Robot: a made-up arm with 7 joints. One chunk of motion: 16 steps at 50 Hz.
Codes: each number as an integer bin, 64 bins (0 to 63) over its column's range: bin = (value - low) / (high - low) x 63, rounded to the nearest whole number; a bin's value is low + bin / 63 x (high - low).
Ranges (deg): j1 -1.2..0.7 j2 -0.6..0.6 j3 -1.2..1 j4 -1..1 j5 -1.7..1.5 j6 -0.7..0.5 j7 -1.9..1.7
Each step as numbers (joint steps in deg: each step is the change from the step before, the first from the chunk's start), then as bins.
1 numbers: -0.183 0.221 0.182 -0.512 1.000 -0.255 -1.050
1 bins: 34 43 40 15 53 23 15
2 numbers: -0.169 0.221 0.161 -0.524 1.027 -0.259 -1.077
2 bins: 34 43 39 15 54 23 14
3 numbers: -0.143 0.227 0.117 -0.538 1.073 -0.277 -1.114
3 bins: 35 43 38 15 55 22 14
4 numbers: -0.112 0.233 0.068 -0.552 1.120 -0.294 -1.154
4 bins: 36 44 36 14 56 21 13
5 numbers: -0.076 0.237 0.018 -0.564 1.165 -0.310 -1.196
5 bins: 37 44 35 14 56 20 12
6 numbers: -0.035 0.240 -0.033 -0.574 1.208 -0.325 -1.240
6 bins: 39 44 33 13 57 20 12
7 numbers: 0.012 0.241 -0.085 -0.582 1.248 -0.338 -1.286
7 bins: 40 44 32 13 58 19 11
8 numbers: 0.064 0.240 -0.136 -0.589 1.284 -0.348 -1.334
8 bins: 42 44 30 13 59 18 10
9 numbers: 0.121 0.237 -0.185 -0.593 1.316 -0.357 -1.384
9 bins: 44 44 29 13 59 18 9
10 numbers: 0.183 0.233 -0.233 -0.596 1.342 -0.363 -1.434
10 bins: 46 44 28 13 60 18 8
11 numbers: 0.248 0.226 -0.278 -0.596 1.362 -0.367 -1.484
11 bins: 48 43 26 13 60 17 7
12 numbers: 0.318 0.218 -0.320 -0.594 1.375 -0.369 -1.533
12 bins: 50 43 25 13 61 17 6
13 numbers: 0.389 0.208 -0.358 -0.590 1.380 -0.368 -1.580
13 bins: 53 42 24 13 61 17 6
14 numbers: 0.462 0.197 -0.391 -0.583 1.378 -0.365 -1.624
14 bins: 55 42 23 13 61 18 5
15 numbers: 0.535 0.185 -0.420 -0.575 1.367 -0.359 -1.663
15 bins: 58 41 22 13 60 18 4
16 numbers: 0.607 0.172 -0.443 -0.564 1.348 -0.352 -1.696
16 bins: 60 41 22 14 60 18 4
